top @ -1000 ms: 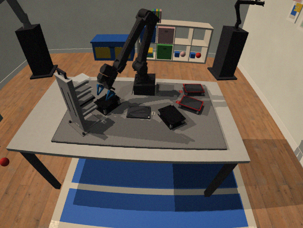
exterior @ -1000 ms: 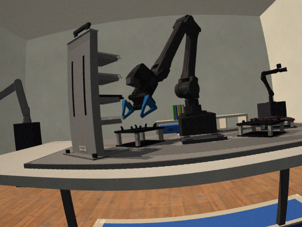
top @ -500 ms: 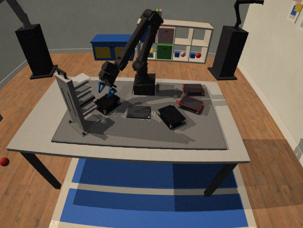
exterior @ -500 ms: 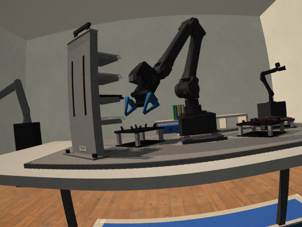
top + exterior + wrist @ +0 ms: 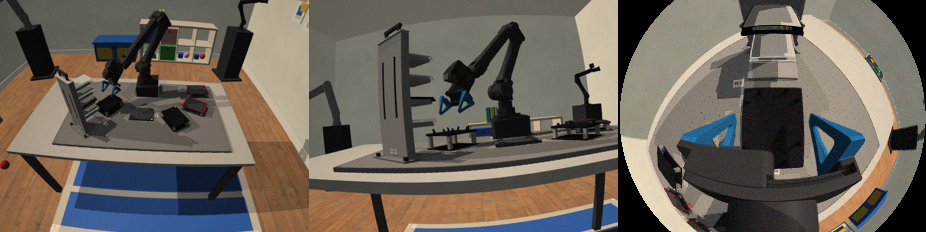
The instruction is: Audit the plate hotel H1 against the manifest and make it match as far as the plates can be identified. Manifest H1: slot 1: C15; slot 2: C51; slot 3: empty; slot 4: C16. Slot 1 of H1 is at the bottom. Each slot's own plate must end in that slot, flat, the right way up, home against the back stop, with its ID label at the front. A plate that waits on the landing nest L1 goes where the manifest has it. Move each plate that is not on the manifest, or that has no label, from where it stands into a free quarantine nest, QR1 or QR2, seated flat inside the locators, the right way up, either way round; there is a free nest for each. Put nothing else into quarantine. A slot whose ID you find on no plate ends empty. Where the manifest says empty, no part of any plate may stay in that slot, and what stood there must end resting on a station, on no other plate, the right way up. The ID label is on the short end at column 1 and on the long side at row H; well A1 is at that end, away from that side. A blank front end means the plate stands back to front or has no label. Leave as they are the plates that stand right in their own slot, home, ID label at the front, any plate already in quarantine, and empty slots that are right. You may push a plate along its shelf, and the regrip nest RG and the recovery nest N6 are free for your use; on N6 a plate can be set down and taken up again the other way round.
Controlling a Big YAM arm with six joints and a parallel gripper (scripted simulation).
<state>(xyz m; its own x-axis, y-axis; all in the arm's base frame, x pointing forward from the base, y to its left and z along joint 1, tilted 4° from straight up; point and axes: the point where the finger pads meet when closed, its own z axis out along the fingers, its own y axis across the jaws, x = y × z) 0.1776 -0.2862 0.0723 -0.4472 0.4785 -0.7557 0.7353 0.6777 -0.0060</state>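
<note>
My gripper is now 13 cm to the left of the dark plate, 12 cm short of it and 4 cm below it. From my hand the other things lie so: plate hotel H1: 19 cm to the right, 17 cm ahead, 6 cm above.
</note>
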